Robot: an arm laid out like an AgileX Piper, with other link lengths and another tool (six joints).
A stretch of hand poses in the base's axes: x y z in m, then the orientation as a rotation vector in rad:
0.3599 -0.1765 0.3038 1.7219 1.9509 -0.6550
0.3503 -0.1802 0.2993 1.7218 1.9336 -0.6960
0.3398 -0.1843 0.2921 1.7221 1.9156 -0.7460
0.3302 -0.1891 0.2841 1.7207 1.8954 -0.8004
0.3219 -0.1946 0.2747 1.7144 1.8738 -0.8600
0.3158 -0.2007 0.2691 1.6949 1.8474 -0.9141
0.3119 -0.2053 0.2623 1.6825 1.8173 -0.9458
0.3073 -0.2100 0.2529 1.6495 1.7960 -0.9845
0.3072 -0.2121 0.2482 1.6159 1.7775 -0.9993
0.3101 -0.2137 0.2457 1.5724 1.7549 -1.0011
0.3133 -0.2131 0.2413 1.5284 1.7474 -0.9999
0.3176 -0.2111 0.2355 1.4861 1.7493 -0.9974
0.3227 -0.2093 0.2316 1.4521 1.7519 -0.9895
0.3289 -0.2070 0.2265 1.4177 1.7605 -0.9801
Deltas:
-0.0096 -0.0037 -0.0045 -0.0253 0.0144 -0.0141
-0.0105 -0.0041 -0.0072 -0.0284 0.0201 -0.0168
-0.0096 -0.0048 -0.0080 -0.0314 0.0219 -0.0176
-0.0083 -0.0055 -0.0094 -0.0358 0.0243 -0.0163
-0.0061 -0.0061 -0.0056 -0.0429 0.0171 -0.0079
-0.0039 -0.0046 -0.0068 -0.0343 0.0021 -0.0080
-0.0046 -0.0047 -0.0094 -0.0413 0.0102 0.0058
-0.0001 -0.0021 -0.0047 -0.0328 -0.0033 0.0139
0.0029 -0.0016 -0.0025 -0.0365 -0.0144 0.0238
0.0032 0.0006 -0.0044 -0.0267 -0.0072 0.0287
0.0043 0.0020 -0.0058 -0.0196 -0.0019 0.0302
0.0051 0.0018 -0.0039 -0.0130 -0.0043 0.0267
0.0062 0.0023 -0.0051 -0.0090 -0.0013 0.0288

